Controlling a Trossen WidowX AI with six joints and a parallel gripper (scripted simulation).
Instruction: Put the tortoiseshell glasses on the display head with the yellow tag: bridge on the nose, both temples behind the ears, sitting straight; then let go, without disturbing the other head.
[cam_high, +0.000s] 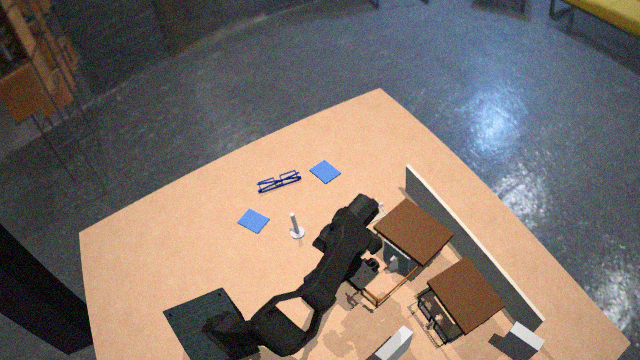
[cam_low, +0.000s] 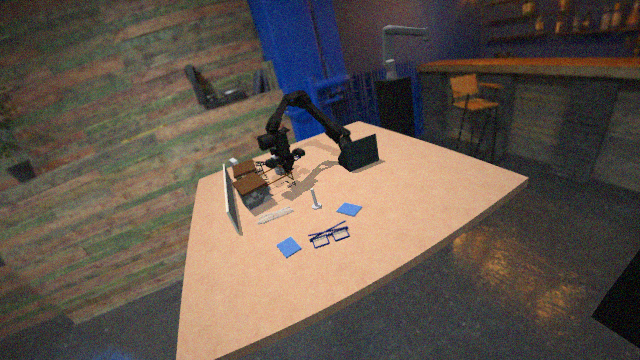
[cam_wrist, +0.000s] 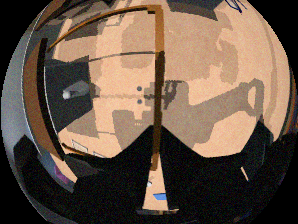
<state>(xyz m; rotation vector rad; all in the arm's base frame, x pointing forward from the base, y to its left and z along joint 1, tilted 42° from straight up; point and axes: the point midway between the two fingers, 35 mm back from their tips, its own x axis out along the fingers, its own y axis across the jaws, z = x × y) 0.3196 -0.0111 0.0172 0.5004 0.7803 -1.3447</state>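
Right now my gripper tip is 17 cm short of the grey display head and 1 cm above it. Also, from my gripper tip: short grey post (3 cm behind, 24 cm to the left, 4 cm below); long upright panel (30 cm ahead, 11 cm to the right, 1 cm below).
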